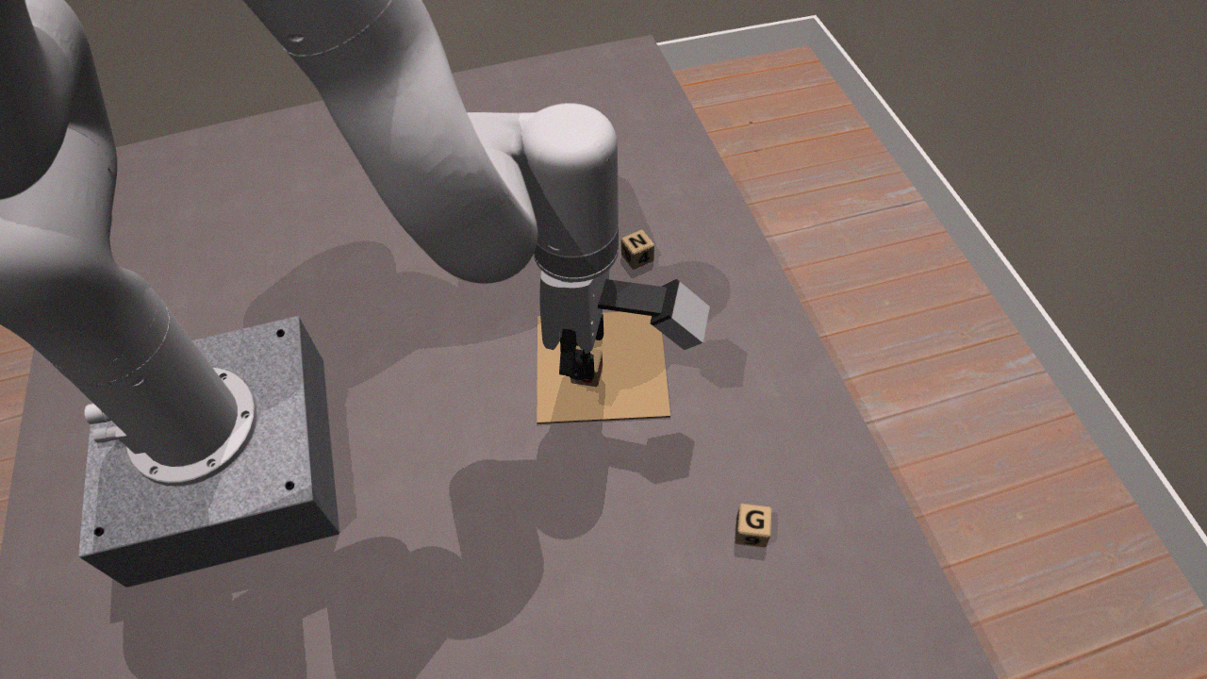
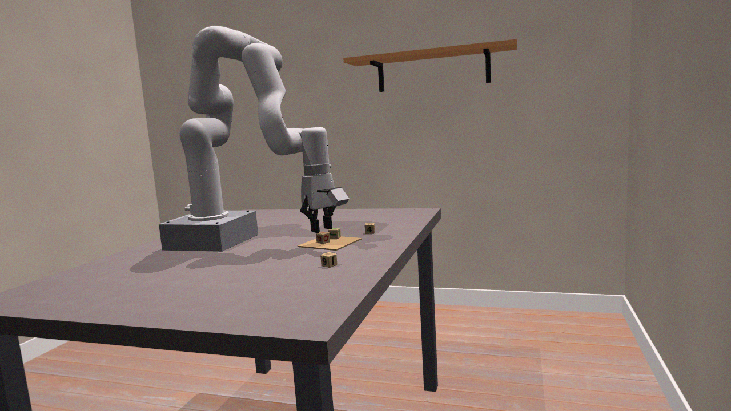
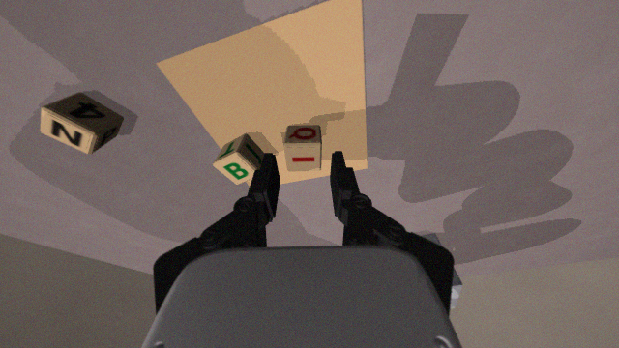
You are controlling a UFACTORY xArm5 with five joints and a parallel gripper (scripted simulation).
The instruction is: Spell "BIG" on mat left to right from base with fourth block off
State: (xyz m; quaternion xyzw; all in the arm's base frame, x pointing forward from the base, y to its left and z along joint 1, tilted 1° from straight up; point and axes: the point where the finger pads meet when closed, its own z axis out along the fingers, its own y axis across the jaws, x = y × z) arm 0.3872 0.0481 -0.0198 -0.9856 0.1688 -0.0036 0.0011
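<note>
My gripper is now 20 mm short of the tan mat, 10 mm to the right of it and 60 mm above it. Round my hand: B block 10 mm ahead, 60 mm to the left, 40 mm below; then G block 130 mm ahead, 200 mm to the right, 50 mm below.
</note>
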